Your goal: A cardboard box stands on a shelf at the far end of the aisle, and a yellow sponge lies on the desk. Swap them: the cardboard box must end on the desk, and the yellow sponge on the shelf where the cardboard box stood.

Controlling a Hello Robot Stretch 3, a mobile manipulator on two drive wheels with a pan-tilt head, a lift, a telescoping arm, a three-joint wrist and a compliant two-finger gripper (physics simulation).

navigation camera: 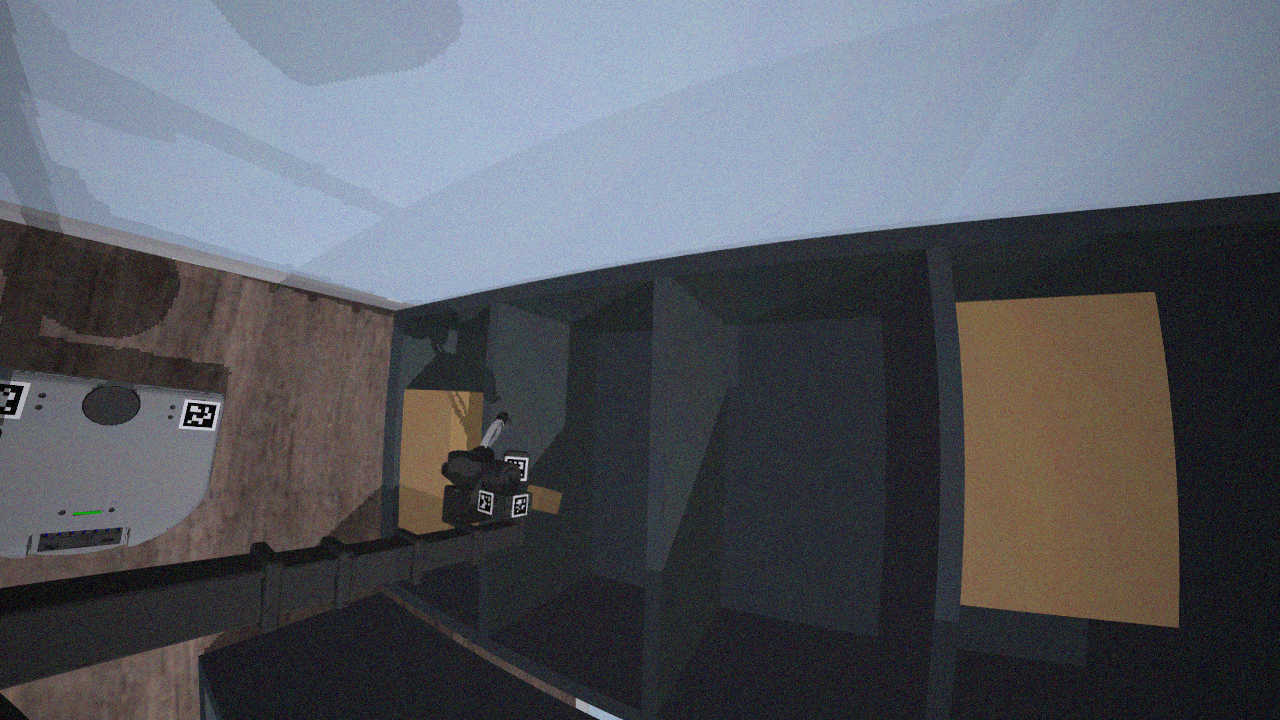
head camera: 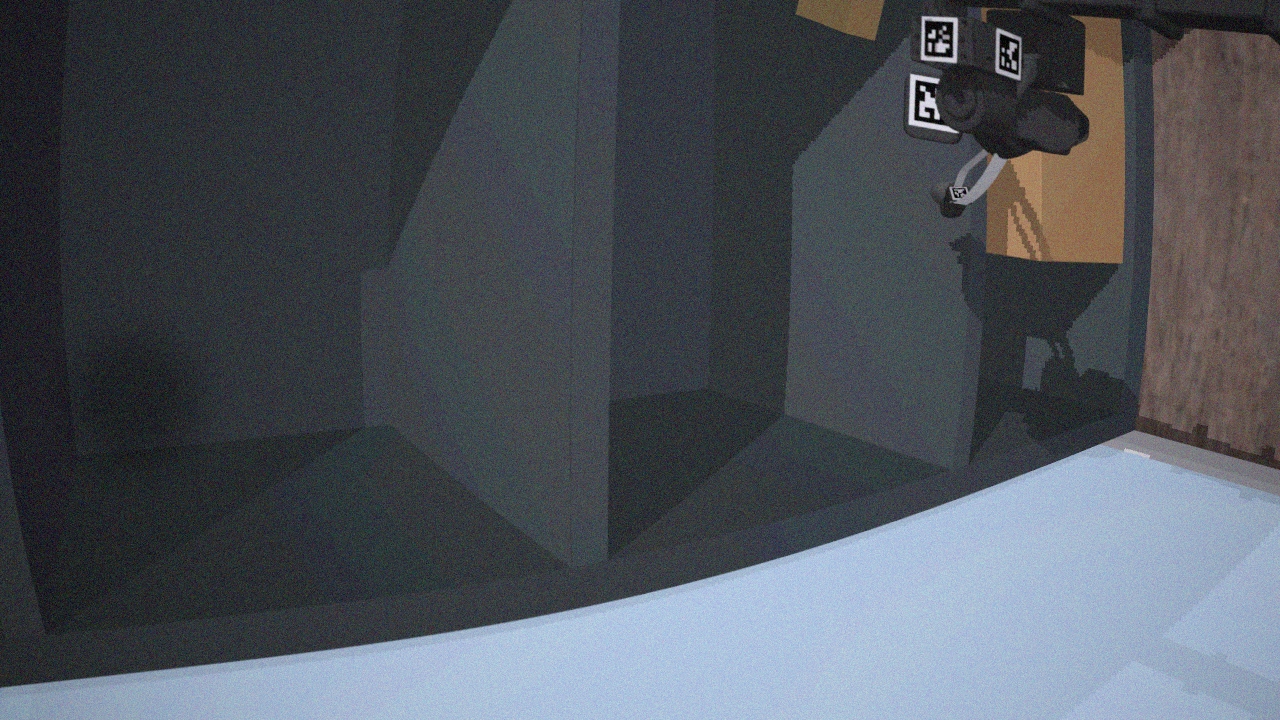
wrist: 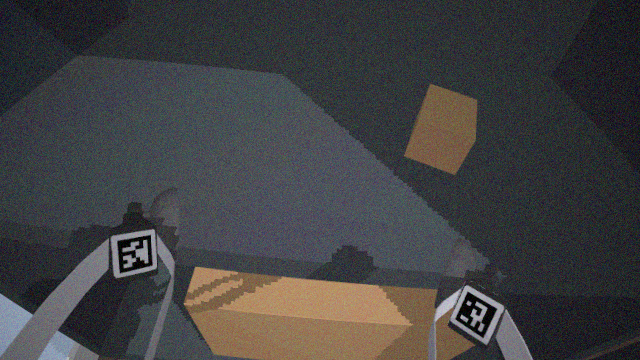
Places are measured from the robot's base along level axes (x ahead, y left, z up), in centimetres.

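Pixels of known places: gripper, fingertip midpoint: [navigation camera: 501,456]; robot's base at its link origin: [navigation camera: 113,403].
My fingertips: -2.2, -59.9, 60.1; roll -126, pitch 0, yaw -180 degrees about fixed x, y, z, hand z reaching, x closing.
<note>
For each thing: its top centre in the pictures, then the offset to it from my fingertips, as dx, dy, dz. Level surfaces: height alone.
- small tan cardboard box at its top centre: [navigation camera: 550,501] -12.7, -20.7, -1.7
- larger orange-tan box at its top centre: [head camera: 954,84] [navigation camera: 490,465] -6.0, -19.3, -25.4
- floor at its surface level: dz -60.1
- large box at its top centre: [navigation camera: 1099,445] +8.2, -18.1, +111.7
A small tan cardboard box [head camera: 839,16] [navigation camera: 546,498] [wrist: 442,130] stands on a shelf board of the dark shelf unit [head camera: 590,313] [navigation camera: 948,447] [wrist: 240,150]. In the head view it is cut off by the top edge; in the navigation view the wrist partly covers it. My gripper [wrist: 312,239] is open and empty, with its fingers wide apart. In the wrist view the box is beyond the fingertips, above the right finger, apart from it. The head view shows one finger clearly; the wrist hides the other. The yellow sponge does not show in these views.
A larger orange-tan box [head camera: 1078,214] [navigation camera: 425,438] [wrist: 320,300] is in the lowest compartment, beside the floor [head camera: 1212,223] [navigation camera: 295,385]. Another large box [navigation camera: 1069,456] is in a higher compartment. The arm [navigation camera: 313,573] reaches over the floor toward the shelf. A dark surface [navigation camera: 358,667] is near the arm.
</note>
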